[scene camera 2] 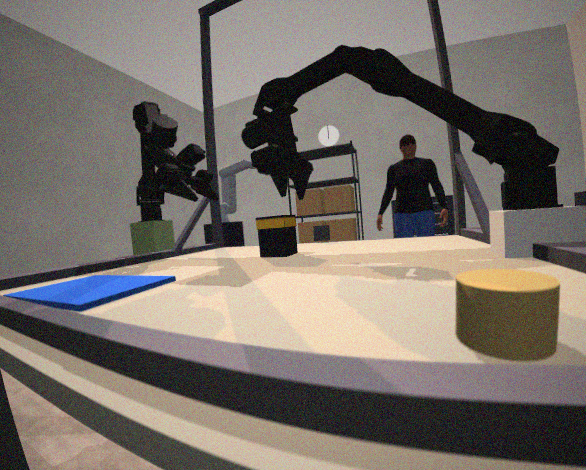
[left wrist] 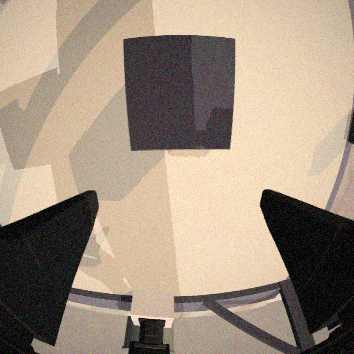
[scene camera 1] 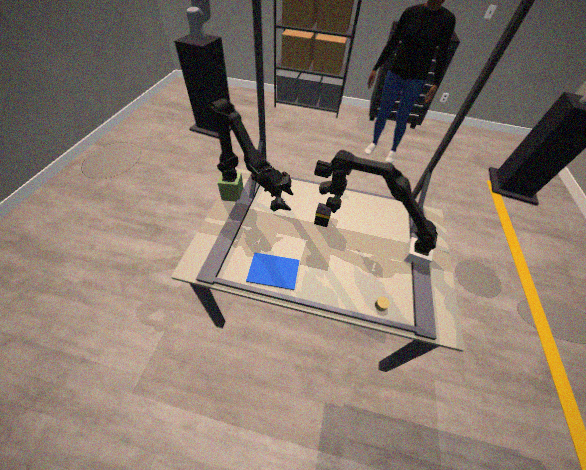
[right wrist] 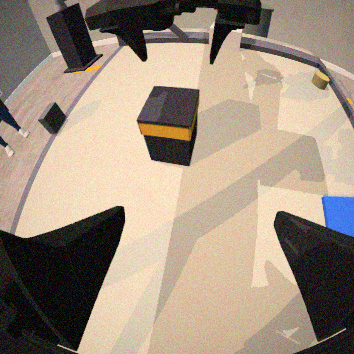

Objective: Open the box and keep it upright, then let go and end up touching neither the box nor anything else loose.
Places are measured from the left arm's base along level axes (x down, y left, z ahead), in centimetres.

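Where they show: left gripper, fingertip midpoint: [scene camera 2: 293, 198] [left wrist: 181, 198] [right wrist: 176, 59]; right gripper, fingertip midpoint: [scene camera 2: 208, 200] [scene camera 1: 291, 202] [right wrist: 203, 217]; left arm's base at its link origin: [scene camera 2: 530, 208] [left wrist: 151, 321] [scene camera 1: 421, 248]; right arm's base at its link origin: [scene camera 1: 229, 177].
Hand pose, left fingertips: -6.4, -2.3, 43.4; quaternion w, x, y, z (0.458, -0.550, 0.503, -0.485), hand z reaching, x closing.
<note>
Each offset is from my left fingertips to the top centre of the thing, as dx, dy, dz. "*": to the spot under its first point.
The box [scene camera 1: 322, 216] [scene camera 2: 277, 239] [left wrist: 179, 92] [right wrist: 170, 147] is dark with a yellow band near its top. It stands upright on the table, and its dark flat top covers it, so it looks closed. My left gripper [scene camera 2: 292, 197] [left wrist: 181, 198] [right wrist: 176, 59] is open and empty above the box, with a gap between its fingertips and the box top in scene camera 2. My right gripper [scene camera 1: 290, 201] [scene camera 2: 205, 199] [right wrist: 203, 217] is open and empty, raised above the table to the left of the box in both scene views, apart from it.
A flat blue square @(* +12.3, +37.6, +15.2) [scene camera 1: 273, 271] [scene camera 2: 95, 291] [right wrist: 342, 215] lies on the table at the front left of the scene views. A yellow-tan cylinder @(+9.6, +33.8, -32.2) [scene camera 1: 382, 303] [scene camera 2: 507, 317] [right wrist: 320, 80] stands at the front right. Frame posts rise behind the table.
</note>
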